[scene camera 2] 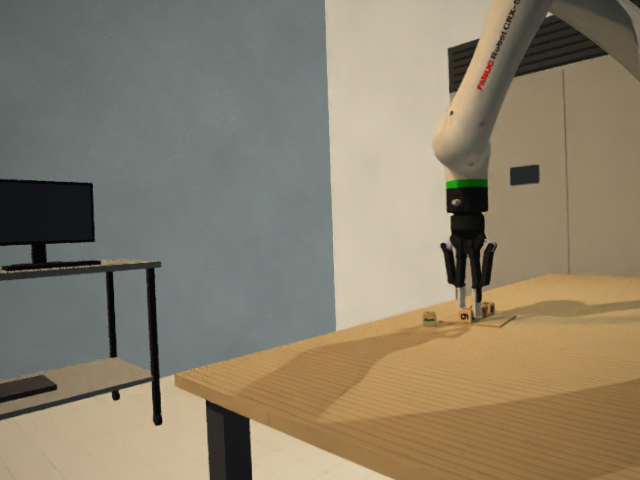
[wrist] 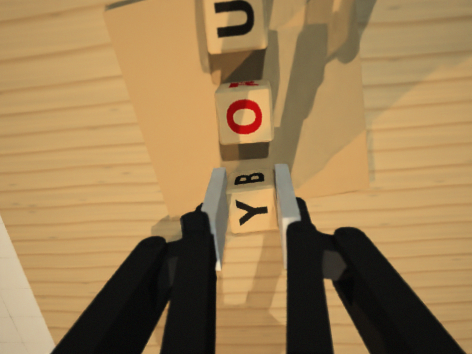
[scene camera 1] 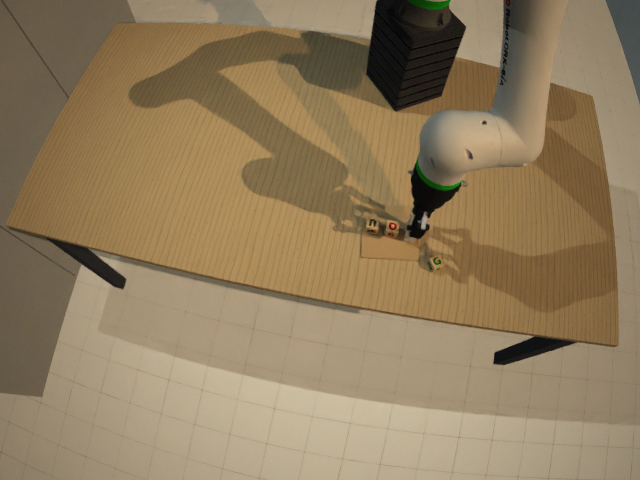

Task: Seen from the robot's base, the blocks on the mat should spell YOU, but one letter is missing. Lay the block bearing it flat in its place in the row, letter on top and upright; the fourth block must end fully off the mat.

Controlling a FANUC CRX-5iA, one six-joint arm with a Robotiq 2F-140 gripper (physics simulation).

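The Y block [wrist: 251,212] [scene camera 2: 464,315] lies at the mat's edge, Y on top, with a B on a side face. My gripper [wrist: 251,185] [scene camera 2: 469,313] [scene camera 1: 414,236] is shut on it, a pad on each side. In scene camera 1 the fingers hide most of it. The O block [scene camera 1: 391,228] [wrist: 245,117] and the U block [scene camera 1: 371,226] [wrist: 237,27] lie on the mat [scene camera 1: 387,251] [wrist: 155,115] [scene camera 2: 498,322], in one row with Y, letters up and facing the same way. The G block [scene camera 1: 435,262] [scene camera 2: 429,318] lies turned, fully off the mat.
The wooden table [scene camera 1: 206,217] [scene camera 2: 413,392] carries the mat and blocks. The robot's dark ribbed base [scene camera 1: 416,62] stands at the table's back. The table's front edge runs beyond the G block. A side table [scene camera 2: 129,265] with a monitor [scene camera 2: 46,211] stands apart.
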